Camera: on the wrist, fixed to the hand. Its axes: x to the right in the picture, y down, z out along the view.
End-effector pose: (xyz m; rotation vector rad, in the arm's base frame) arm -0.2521 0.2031 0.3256 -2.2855 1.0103 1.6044
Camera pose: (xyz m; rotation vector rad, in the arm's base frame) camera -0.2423 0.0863 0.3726 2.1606 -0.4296 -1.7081
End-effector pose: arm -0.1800 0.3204 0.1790 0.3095 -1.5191 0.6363
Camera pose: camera -0.1634 0.4449 0.1662 -0.2131 -1.5993 0.1227
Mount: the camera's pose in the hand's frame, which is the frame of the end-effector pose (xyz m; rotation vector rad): 0.0103 0.0932 -0.0846 -0.6586 0.0426 0.0088
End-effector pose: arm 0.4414 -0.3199 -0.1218 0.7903 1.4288 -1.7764
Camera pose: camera 0.5152 -0.2511 -0.1978 0.4773 1.8784 -1.1588
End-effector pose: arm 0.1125 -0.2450 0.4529 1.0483 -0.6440 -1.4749
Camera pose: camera 0.2317 -0.2587 0.4924 0.5572 -0.1035 -1.5002
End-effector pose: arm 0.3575 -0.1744 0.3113 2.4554 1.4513 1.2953
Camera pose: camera 0.3720 -0.2519 0.4100 2.0008 0.8219 1.5206
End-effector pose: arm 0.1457 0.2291 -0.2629 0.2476 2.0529 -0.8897
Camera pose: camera 0.1293 0.3522 -0.2860 -0.0859 2.2582 -0.1686
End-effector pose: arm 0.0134 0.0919 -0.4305 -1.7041 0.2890 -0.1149
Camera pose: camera -0.0087 -0.0038 -0.5099 -2.3545 0.3939 -0.0503
